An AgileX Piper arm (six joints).
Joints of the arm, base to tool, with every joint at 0 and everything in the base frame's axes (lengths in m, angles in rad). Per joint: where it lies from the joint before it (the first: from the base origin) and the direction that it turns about. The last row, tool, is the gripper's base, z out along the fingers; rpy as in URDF.
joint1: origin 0 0 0.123 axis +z
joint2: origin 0 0 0 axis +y
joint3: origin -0.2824 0 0.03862 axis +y
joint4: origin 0.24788 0 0.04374 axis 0.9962 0 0.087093
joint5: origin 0 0 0 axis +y
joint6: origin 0.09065 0 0.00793 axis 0.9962 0 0.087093
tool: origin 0 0 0 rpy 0 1.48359 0
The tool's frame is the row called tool.
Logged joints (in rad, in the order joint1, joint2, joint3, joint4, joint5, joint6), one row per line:
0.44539, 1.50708, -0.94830, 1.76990, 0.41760, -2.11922
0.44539, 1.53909, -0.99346, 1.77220, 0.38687, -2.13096
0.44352, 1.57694, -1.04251, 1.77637, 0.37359, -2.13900
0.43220, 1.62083, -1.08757, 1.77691, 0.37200, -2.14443
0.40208, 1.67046, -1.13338, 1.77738, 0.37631, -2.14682
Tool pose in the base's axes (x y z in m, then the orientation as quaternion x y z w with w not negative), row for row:
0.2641, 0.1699, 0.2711, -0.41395, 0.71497, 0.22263, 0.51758
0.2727, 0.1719, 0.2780, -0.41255, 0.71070, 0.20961, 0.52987
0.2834, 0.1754, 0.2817, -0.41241, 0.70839, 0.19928, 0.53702
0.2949, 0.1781, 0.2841, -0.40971, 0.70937, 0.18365, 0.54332
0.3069, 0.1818, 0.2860, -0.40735, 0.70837, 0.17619, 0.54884
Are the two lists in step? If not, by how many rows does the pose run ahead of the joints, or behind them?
The pose runs 2 rows behind the joints: the pose in row i belongs to the joints in row i - 2.
